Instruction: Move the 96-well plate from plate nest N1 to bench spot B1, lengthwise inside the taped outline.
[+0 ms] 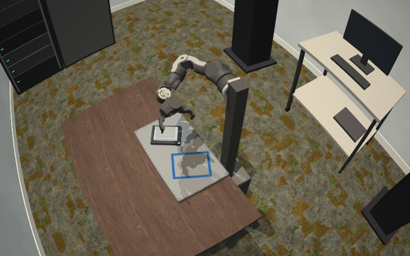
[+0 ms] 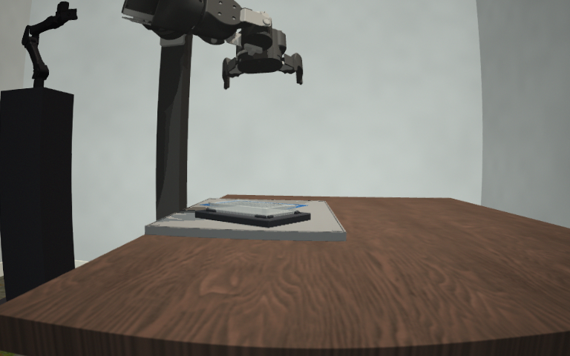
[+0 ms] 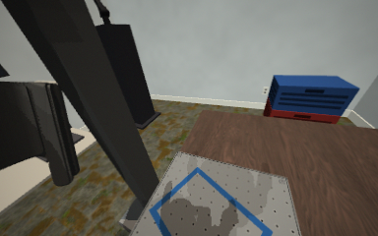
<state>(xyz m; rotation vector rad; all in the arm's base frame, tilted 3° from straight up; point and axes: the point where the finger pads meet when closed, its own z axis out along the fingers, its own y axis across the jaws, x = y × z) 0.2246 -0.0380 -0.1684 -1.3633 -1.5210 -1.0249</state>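
Right now the 96-well plate is 10 mm ahead of my hand, 180 mm to the right of it and 260 mm below it. The rest, counted from my hand: black plate nest N1 (10 mm ahead, 180 mm to the right, 270 mm below).
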